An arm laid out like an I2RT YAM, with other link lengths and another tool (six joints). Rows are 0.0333 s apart.
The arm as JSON. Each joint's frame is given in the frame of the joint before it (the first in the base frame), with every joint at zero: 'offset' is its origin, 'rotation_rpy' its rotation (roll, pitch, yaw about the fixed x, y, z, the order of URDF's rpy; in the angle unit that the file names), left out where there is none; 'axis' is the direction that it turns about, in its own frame. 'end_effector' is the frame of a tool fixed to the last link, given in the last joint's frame.
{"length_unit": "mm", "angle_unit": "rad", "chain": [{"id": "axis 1", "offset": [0.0, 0.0, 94.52], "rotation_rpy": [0.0, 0.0, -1.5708], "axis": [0.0, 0.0, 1.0]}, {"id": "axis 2", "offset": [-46.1, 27.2, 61.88], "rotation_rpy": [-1.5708, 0.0, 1.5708], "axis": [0.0, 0.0, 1.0]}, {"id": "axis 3", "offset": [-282.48, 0.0, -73.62], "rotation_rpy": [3.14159, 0.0, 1.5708], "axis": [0.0, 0.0, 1.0]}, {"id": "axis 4", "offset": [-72.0, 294.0, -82.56], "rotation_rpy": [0.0, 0.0, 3.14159], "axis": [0.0, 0.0, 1.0]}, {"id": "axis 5", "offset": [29.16, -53.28, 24.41], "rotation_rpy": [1.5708, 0.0, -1.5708], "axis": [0.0, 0.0, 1.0]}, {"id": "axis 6", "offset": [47.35, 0.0, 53.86], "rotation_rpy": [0.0, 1.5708, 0.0], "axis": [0.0, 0.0, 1.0]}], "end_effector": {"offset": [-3.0, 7.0, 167.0], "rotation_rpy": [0.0, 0.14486, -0.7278]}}
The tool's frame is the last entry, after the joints.
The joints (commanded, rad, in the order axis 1, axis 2, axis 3, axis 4, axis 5, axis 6), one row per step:
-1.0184 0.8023 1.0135 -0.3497 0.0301 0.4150
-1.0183 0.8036 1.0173 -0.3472 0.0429 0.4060
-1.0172 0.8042 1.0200 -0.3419 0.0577 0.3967
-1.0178 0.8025 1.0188 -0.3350 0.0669 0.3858
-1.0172 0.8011 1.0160 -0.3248 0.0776 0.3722
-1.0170 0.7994 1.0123 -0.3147 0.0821 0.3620
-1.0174 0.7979 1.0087 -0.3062 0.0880 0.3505
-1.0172 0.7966 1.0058 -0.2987 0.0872 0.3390
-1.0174 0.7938 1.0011 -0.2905 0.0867 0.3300
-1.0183 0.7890 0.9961 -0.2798 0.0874 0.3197
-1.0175 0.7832 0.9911 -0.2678 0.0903 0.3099
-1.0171 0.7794 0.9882 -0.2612 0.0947 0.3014
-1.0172 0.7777 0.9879 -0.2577 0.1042 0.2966
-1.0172 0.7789 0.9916 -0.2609 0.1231 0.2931
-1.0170 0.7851 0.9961 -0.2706 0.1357 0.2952
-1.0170 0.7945 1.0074 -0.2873 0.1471 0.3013
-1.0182 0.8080 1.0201 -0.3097 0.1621 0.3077
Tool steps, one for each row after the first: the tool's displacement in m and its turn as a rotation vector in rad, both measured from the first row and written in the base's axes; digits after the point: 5 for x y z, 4 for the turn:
-0.00229 -0.00153 0.00231 -0.0096 0.0066 -0.0114
-0.00465 -0.00307 0.00501 -0.0213 0.0124 -0.0237
-0.00661 -0.00416 0.00682 -0.0333 0.0190 -0.0322
-0.00832 -0.00546 0.00857 -0.0477 0.0273 -0.0406
-0.00897 -0.00620 0.00988 -0.0596 0.0323 -0.0439
-0.01011 -0.00714 0.01076 -0.0706 0.0396 -0.0490
-0.00980 -0.00728 0.01168 -0.0809 0.0463 -0.0469
-0.00980 -0.00732 0.01231 -0.0904 0.0507 -0.0458
-0.01047 -0.00724 0.01413 -0.1040 0.0541 -0.0468
-0.01118 -0.00681 0.01663 -0.1194 0.0560 -0.0486
-0.01223 -0.00669 0.01815 -0.1297 0.0599 -0.0521
-0.01430 -0.00730 0.01952 -0.1360 0.0624 -0.0615
-0.01809 -0.00883 0.02031 -0.1369 0.0680 -0.0800
-0.02000 -0.01065 0.01810 -0.1265 0.0739 -0.0918
-0.02175 -0.01235 0.01660 -0.1116 0.0781 -0.1028
-0.02424 -0.01511 0.01300 -0.0898 0.0876 -0.1182

